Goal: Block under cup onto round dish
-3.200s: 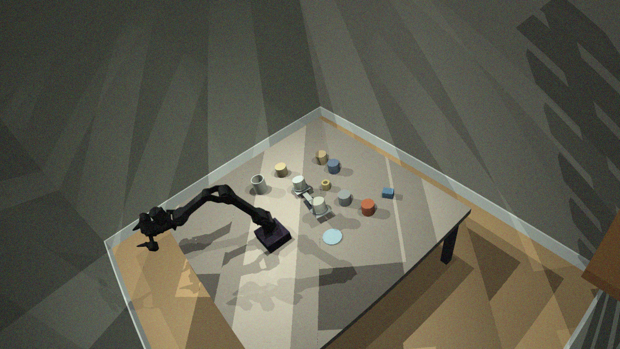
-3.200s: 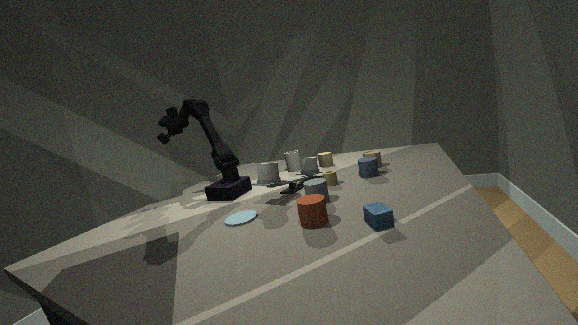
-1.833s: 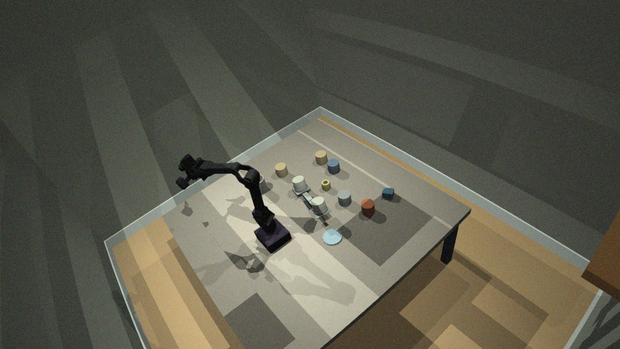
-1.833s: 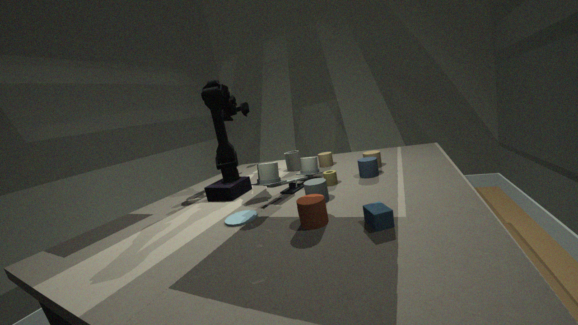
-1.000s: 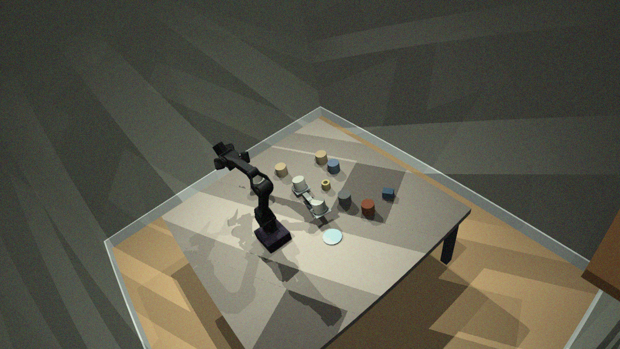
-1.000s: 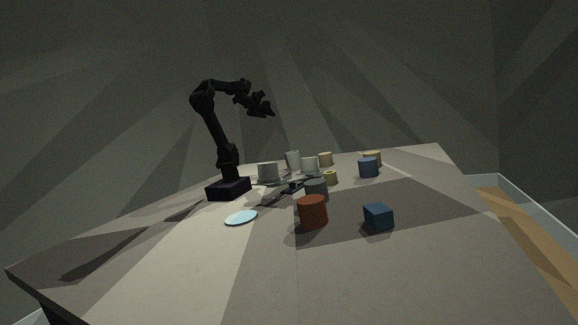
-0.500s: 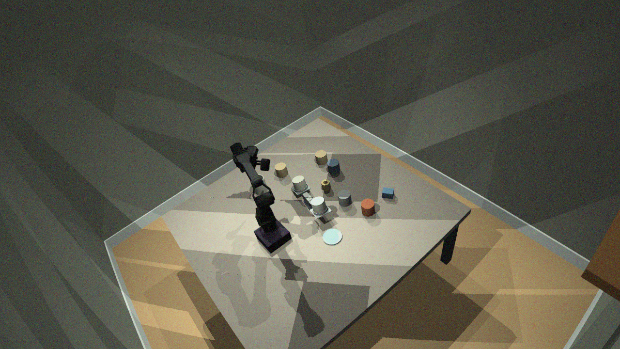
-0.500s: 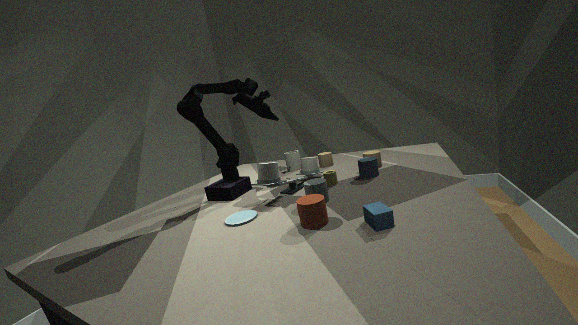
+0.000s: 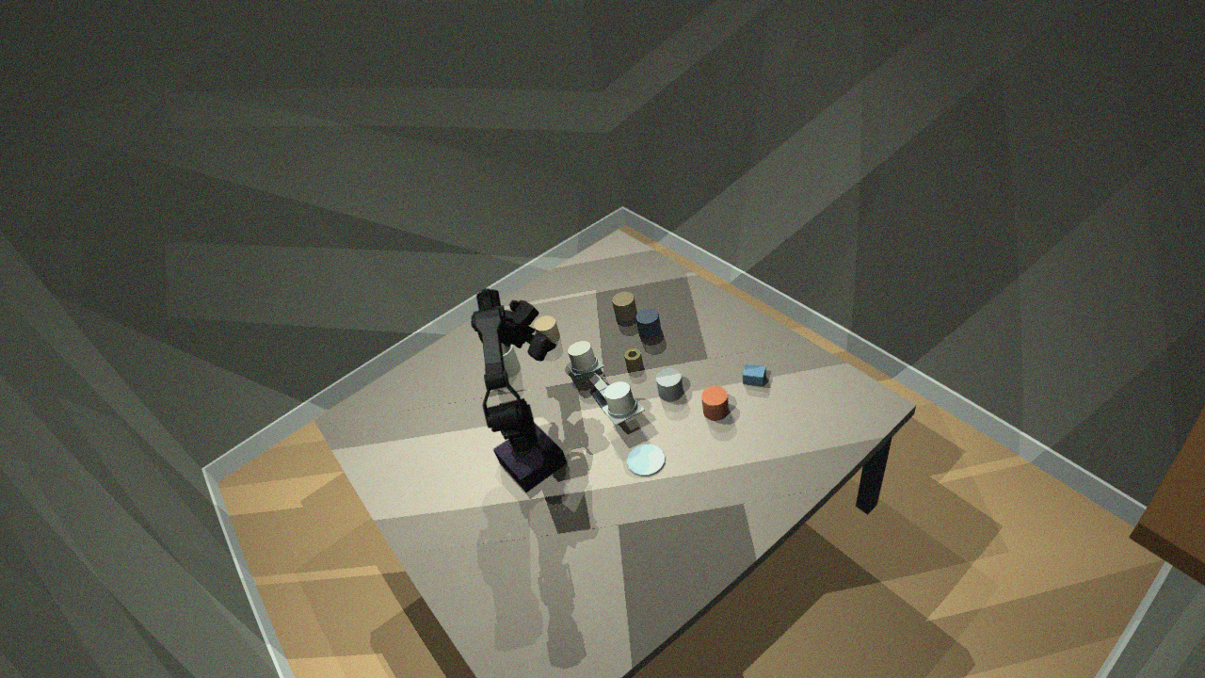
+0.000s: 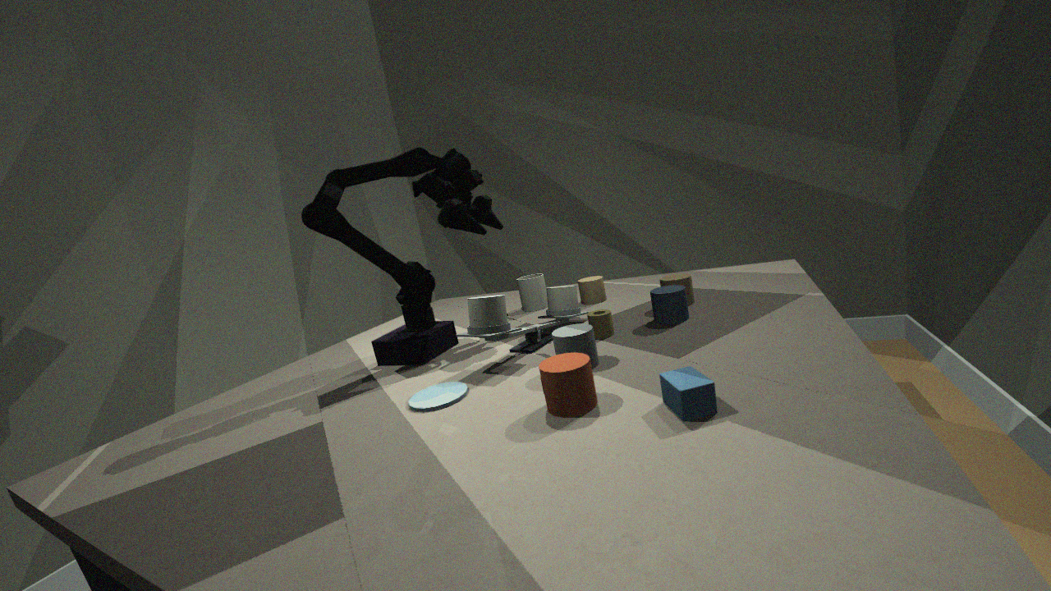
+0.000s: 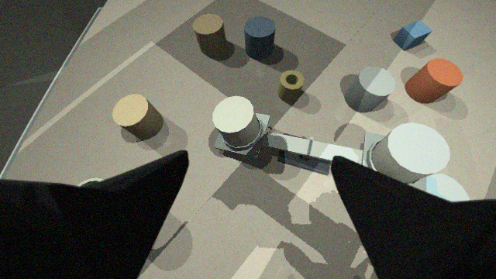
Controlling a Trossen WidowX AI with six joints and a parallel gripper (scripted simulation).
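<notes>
Now: gripper tip 19 cm above the pale cup, 12 cm short of it and 6 cm to the right of it. From my gripper tip the other things lie so: grey block: 21 cm below, 12 cm ahead, 4 cm to the left; yellow ring: 23 cm below, 23 cm ahead, 6 cm to the right; balance: 21 cm below, 9 cm to the right, 9 cm ahead.
</notes>
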